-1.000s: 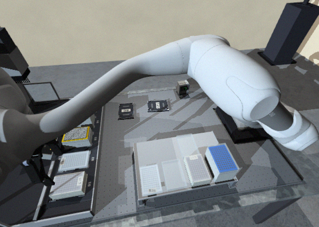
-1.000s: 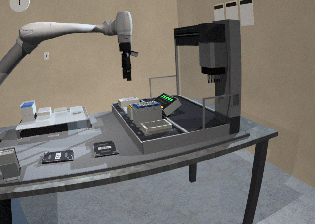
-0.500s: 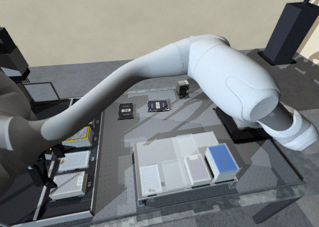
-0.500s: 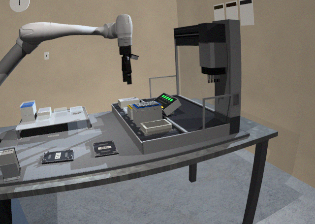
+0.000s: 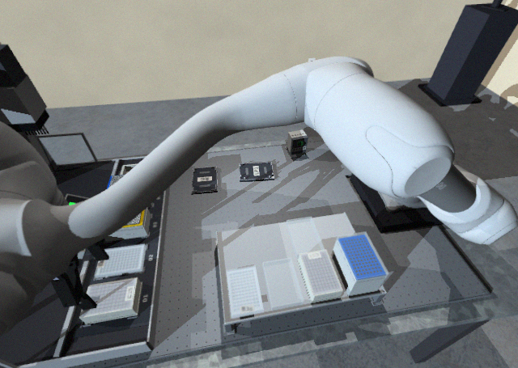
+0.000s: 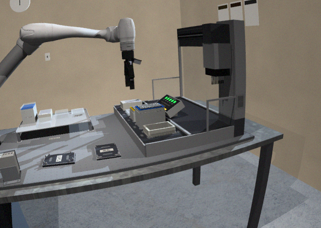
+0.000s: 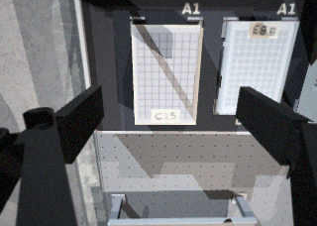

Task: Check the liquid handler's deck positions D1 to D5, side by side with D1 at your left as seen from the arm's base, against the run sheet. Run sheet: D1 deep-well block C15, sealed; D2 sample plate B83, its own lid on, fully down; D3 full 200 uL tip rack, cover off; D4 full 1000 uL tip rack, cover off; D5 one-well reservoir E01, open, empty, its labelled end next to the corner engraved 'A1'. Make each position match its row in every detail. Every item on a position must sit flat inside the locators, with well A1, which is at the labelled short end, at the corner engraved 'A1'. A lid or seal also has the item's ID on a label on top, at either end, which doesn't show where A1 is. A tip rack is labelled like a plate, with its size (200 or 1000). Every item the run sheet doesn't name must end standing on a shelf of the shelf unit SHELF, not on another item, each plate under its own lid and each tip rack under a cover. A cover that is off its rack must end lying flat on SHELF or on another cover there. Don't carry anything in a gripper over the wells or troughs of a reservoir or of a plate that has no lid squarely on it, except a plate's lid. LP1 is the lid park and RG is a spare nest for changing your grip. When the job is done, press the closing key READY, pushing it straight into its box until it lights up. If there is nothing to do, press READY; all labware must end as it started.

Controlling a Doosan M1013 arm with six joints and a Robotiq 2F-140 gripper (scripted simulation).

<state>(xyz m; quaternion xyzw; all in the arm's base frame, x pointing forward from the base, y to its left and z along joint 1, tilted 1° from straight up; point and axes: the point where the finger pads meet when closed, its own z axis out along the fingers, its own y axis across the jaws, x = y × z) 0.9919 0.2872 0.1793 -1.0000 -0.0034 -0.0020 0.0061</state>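
The deep-well block C15 is 130 mm below my hand. Also, from my hand: yellow rack: 240 mm to the right, 110 mm below, 10 mm ahead; clear cover: 460 mm behind, 120 mm below, 20 mm to the left; blue-rimmed tip rack: 370 mm to the right, 80 mm below, 10 mm ahead.
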